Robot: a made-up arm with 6 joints. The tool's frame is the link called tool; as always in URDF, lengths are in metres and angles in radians. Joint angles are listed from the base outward. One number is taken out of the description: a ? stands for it. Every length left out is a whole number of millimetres.
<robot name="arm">
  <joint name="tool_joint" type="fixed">
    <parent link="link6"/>
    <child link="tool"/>
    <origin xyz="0.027 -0.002 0" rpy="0 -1.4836 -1.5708"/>
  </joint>
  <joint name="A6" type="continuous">
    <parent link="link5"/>
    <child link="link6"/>
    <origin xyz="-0.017 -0.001 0" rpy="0 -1.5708 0"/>
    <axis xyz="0 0 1"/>
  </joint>
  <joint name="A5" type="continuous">
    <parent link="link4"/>
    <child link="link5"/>
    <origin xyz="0.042 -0.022 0" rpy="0 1.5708 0"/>
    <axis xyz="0 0 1"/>
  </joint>
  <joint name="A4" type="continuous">
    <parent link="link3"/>
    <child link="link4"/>
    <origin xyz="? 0.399 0" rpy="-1.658 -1.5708 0"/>
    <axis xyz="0 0 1"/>
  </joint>
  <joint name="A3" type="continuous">
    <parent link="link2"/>
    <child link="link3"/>
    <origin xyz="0.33 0.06 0" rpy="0 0 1.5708"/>
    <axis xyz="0 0 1"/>
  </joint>
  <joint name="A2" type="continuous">
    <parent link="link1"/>
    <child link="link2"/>
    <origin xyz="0.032 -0.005 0" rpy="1.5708 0 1.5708"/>
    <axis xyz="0 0 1"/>
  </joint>
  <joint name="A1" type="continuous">
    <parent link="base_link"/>
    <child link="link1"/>
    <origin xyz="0.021 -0.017 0.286" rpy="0 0 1.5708"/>
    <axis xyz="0 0 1"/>
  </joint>
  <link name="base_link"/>
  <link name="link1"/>
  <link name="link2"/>
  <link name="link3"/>
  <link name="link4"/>
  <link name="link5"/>
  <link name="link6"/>
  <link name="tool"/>
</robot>
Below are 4 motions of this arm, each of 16 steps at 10 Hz.
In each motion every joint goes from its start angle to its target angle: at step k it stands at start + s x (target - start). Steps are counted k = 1, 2, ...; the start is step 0. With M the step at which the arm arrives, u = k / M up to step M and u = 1 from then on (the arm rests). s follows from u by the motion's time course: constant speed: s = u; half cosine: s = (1 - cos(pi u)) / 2; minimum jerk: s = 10 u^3 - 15 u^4 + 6 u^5.
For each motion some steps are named. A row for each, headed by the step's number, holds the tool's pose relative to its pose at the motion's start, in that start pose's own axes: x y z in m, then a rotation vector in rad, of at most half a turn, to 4 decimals.
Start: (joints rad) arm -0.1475 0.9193 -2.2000 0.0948 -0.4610 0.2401
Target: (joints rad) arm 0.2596 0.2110 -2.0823 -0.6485 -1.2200 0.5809
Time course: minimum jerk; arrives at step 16
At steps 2, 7, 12, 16:
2: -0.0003 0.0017 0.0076 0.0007 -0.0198 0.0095
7: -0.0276 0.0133 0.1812 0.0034 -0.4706 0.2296
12: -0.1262 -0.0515 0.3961 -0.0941 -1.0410 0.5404
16: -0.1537 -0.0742 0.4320 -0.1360 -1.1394 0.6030

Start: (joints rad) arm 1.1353 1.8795 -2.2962 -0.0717 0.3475 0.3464
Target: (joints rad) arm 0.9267 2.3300 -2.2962 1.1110 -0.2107 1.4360
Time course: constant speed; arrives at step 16
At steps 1, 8, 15, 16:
1: 0.0121 -0.0080 -0.0071 0.1339 -0.0014 0.0253
8: 0.0875 -0.0961 -0.0604 1.1047 -0.0780 0.1145
15: 0.1376 -0.2263 -0.1401 2.0654 -0.3799 0.1118
16: 0.1418 -0.2463 -0.1545 2.1942 -0.4512 0.1104

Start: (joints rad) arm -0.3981 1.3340 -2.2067 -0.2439 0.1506 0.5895
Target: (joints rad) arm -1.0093 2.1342 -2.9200 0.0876 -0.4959 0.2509
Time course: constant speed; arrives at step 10
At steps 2, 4, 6, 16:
2: 0.0459 -0.0446 -0.0328 -0.0942 -0.1189 -0.0150
4: 0.0818 -0.1037 -0.0625 -0.1950 -0.2408 -0.0366
6: 0.1051 -0.1748 -0.0872 -0.3025 -0.3655 -0.0645
16: 0.1056 -0.3388 -0.1164 -0.5373 -0.6227 -0.1372

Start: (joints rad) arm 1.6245 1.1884 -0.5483 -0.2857 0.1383 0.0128
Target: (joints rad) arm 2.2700 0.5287 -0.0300 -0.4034 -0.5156 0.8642
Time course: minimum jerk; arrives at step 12
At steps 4, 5, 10, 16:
4: -0.0398 0.0403 -0.0230 0.0664 -0.1887 0.1219
5: -0.0649 0.0611 -0.0428 0.1140 -0.2996 0.2278
10: -0.1513 0.1009 -0.1624 0.3408 -0.6117 0.9226
16: -0.1543 0.1008 -0.1700 0.3530 -0.6177 0.9711

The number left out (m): 0.08
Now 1 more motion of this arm.
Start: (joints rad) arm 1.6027 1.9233 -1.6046 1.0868 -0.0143 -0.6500
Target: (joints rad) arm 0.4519 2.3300 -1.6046 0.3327 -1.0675 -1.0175
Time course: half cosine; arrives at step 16
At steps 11, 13, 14, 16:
11: -0.0609 -0.6046 -0.0040 -0.6657 -0.3382 -1.3780
13: -0.1266 -0.6940 -0.0302 -0.7999 -0.3174 -1.5835
14: -0.1512 -0.7210 -0.0410 -0.8453 -0.3056 -1.6483
16: -0.1722 -0.7420 -0.0507 -0.8828 -0.2942 -1.7001

